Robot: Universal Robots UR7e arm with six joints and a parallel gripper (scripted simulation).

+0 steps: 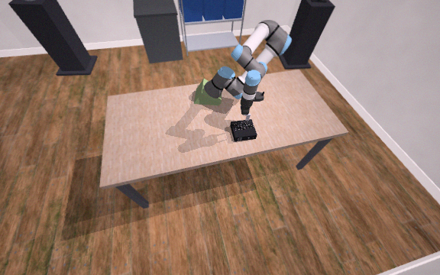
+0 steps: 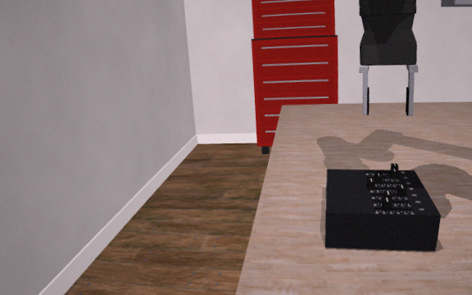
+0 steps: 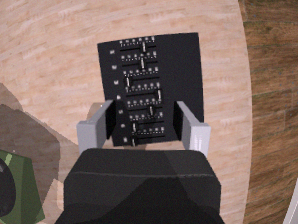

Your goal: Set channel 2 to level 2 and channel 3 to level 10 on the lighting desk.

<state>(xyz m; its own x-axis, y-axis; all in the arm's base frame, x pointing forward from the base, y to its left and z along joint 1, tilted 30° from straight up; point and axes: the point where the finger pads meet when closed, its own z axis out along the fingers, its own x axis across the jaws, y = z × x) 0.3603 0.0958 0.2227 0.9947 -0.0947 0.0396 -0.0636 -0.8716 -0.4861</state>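
Now: the channel 2 fader 120 mm below my hand and 40 mm to the left of it. Round my hand: channel 1 fader (120 mm below, 60 mm to the left); then channel 3 cap (120 mm below, 20 mm behind, 10 mm to the left).
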